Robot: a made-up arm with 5 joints.
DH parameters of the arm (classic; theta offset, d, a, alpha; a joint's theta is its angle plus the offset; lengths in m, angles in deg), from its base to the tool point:
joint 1: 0 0.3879 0 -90
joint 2: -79.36 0 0.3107 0
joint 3: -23.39 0 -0.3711 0
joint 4: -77.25 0 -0.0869 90
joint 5: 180 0.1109 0 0
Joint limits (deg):
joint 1: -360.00..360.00
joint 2: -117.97..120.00
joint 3: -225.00..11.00
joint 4: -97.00..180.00
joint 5: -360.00..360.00
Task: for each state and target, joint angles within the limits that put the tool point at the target. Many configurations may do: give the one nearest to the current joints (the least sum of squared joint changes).
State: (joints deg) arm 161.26 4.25 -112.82 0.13 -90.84
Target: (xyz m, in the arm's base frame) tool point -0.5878 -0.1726 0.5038
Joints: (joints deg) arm 196.36 14.61 -68.31 8.65 -90.84
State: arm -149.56 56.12 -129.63 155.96 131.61
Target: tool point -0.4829 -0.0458 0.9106
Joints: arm -174.58 24.03 -162.31 110.46 131.61
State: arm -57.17 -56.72 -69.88 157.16 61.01
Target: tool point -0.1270 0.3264 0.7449
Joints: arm -68.74 -89.75 -107.21 154.85 61.01
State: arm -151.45 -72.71 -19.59 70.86 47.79
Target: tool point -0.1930 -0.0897 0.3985
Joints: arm -155.07 -58.24 -6.02 67.42 47.79
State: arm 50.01 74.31 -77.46 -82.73 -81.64
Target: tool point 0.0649 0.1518 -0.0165
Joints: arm 66.85 96.78 -38.86 -89.15 -81.64
